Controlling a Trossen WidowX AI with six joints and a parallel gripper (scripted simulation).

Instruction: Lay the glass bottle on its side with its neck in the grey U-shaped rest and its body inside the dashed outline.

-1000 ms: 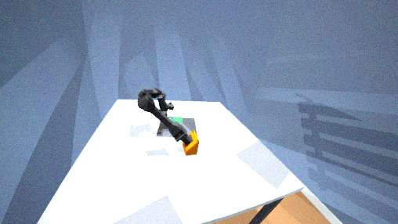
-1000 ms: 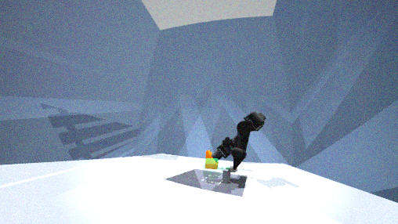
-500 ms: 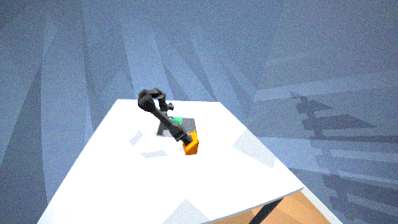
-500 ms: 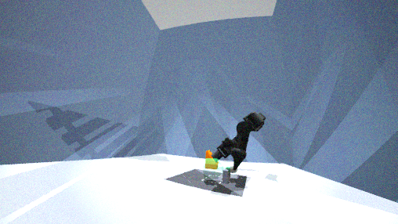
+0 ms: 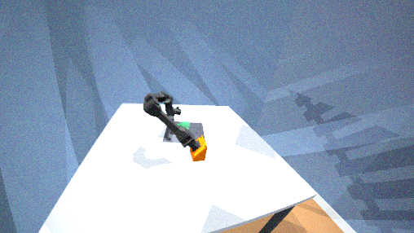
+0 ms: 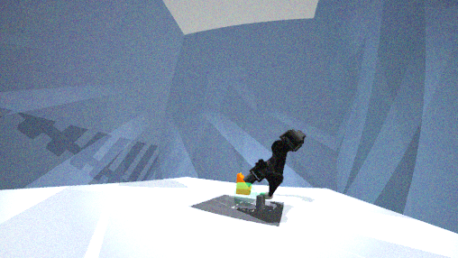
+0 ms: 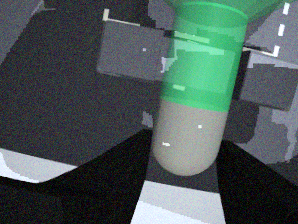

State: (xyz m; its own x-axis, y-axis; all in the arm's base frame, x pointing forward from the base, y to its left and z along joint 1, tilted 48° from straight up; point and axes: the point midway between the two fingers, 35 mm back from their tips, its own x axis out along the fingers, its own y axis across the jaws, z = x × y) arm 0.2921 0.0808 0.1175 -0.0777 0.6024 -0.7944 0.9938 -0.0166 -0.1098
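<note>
My gripper tip is now 50 mm to the left of the glass bottle and 10 mm past it. Round my gripper tip: dark grey mat: 110 mm to the right, 60 mm below, 20 mm behind.
</note>
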